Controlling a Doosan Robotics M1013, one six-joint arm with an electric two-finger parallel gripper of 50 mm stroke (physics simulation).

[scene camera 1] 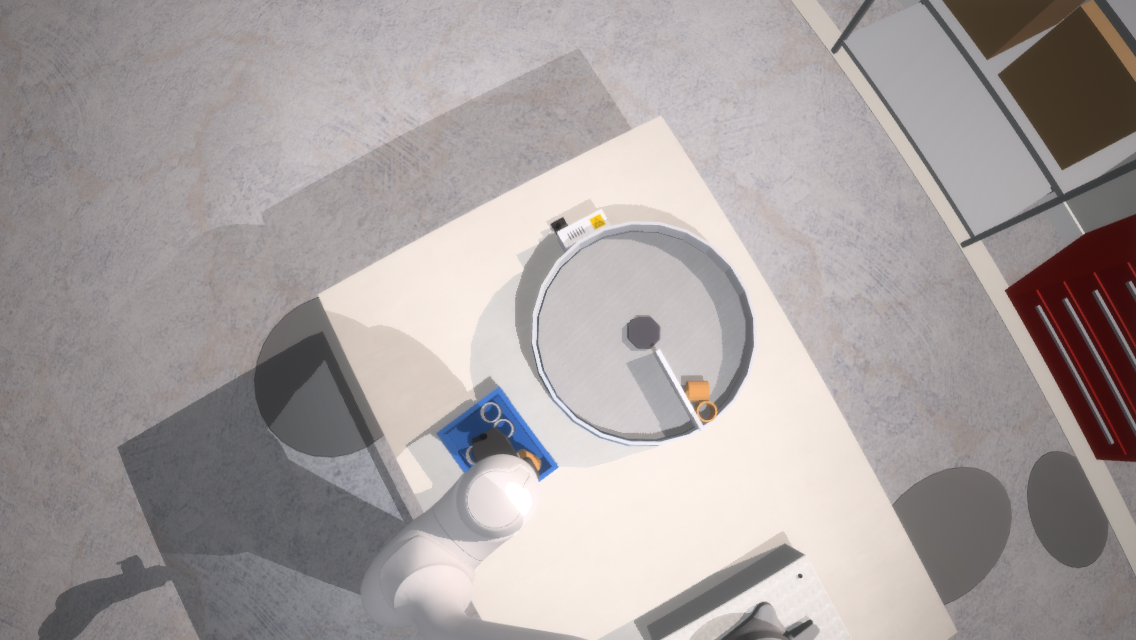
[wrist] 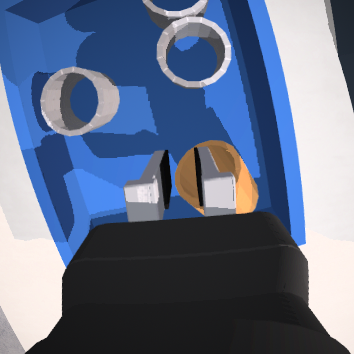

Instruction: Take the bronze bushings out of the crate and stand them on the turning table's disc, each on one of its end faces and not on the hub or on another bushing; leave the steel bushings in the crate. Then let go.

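Places are measured from the arm's base along level axes (x ahead, y left, z up), in metres.
Pixels of known places: gripper, between the fingertips: [wrist: 182,166].
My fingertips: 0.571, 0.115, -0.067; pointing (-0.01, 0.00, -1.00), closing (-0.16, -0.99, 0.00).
Observation:
For each thing: its middle in the pictures, then the offset to it from my fingertips, as dx, dy, dz. "spot": a spot on its surface instead.
- blue crate, a spot on its surface: [wrist: 292,150] spot: -0.002, -0.060, +0.016
- turning table's disc, middle of its body: [scene camera 1: 643,333] +0.038, -0.344, +0.018
- dark hub, middle of its body: [scene camera 1: 644,332] +0.038, -0.344, +0.023
- white bar, a spot on its surface: [scene camera 1: 675,385] spot: -0.074, -0.321, +0.055
- raised rim, a spot on its surface: [scene camera 1: 753,329] spot: -0.087, -0.505, +0.055
- white control box, a spot on its surface: [scene camera 1: 576,232] spot: +0.272, -0.365, +0.024
The blue crate [scene camera 1: 527,429] [wrist: 292,150] holds a bronze bushing [scene camera 1: 527,456] [wrist: 247,192], tilted near one end. Three steel bushings are also in it; in the wrist view, one [wrist: 107,100] is at left, one [wrist: 225,52] at upper right and one [wrist: 160,16] is cut off at the top. My gripper [scene camera 1: 491,445] [wrist: 182,166] is in or just above the crate, partly open and empty; its right finger overlaps the bronze bushing's mouth. On the turning table's disc [scene camera 1: 596,310], one bronze bushing [scene camera 1: 697,389] lies on its side beside another [scene camera 1: 715,412], which stands on end.
A dark hub [scene camera 1: 643,332] is at the disc's centre. A white bar [scene camera 1: 675,385] runs from it to the raised rim [scene camera 1: 753,329], beside the two bronze bushings. A white control box [scene camera 1: 576,232] adjoins the rim. A grey metal fixture [scene camera 1: 802,588] stands at the lower right.

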